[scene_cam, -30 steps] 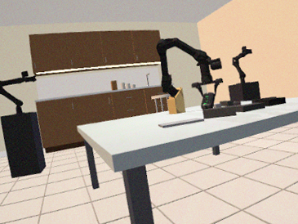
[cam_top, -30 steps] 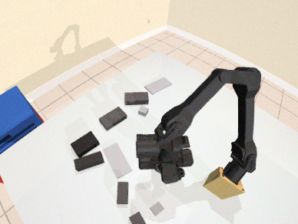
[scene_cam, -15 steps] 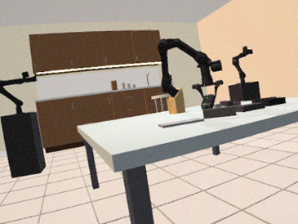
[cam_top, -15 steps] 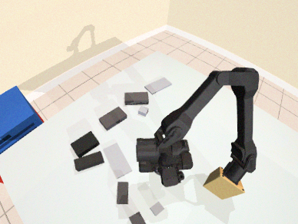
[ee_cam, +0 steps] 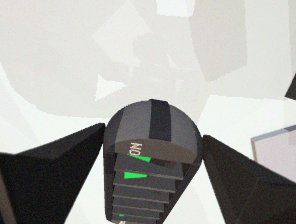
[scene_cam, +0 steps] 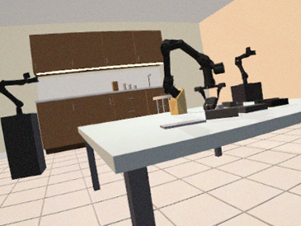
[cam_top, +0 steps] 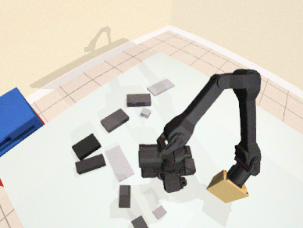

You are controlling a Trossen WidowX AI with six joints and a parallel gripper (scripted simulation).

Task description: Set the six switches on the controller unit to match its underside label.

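Right now the pale block is 90 mm behind my gripper tip, 110 mm to the left of it and 50 mm below it. The rest, counted from my gripper tip: pale plate 180 mm ahead, 100 mm to the left, 60 mm below.
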